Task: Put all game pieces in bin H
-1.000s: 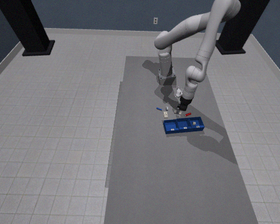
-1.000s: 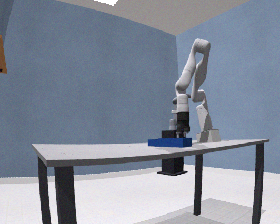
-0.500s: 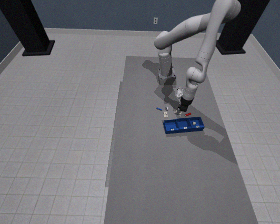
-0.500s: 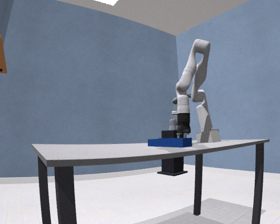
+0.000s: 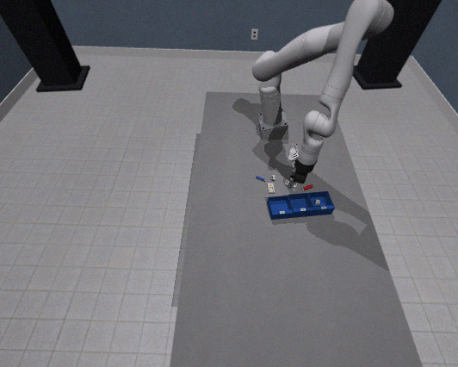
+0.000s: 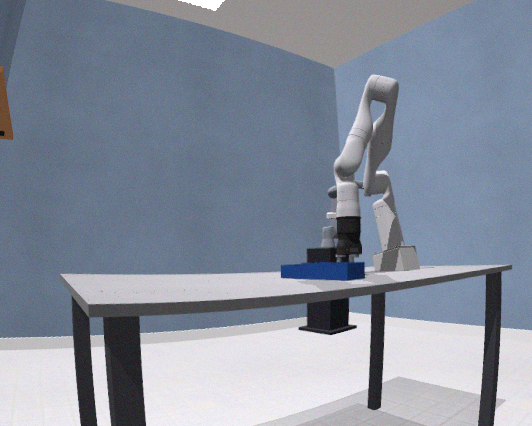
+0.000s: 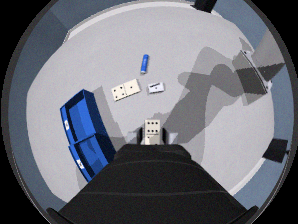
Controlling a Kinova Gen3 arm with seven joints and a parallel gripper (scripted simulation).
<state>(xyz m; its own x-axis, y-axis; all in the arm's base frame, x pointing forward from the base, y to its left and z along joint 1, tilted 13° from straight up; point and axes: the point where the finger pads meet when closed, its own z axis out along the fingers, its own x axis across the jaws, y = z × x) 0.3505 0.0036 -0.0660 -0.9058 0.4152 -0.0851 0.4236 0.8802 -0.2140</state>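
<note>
The die is 11 cm ahead of my hand, 8 cm to the left of it and 1 cm below it. From my hand the other things lie so: red cylinder: 3 cm ahead, 6 cm to the left, 1 cm below; blue three-compartment bin: 12 cm ahead; grey-white piece: 4 cm behind, 7 cm to the right, 1 cm below.
</note>
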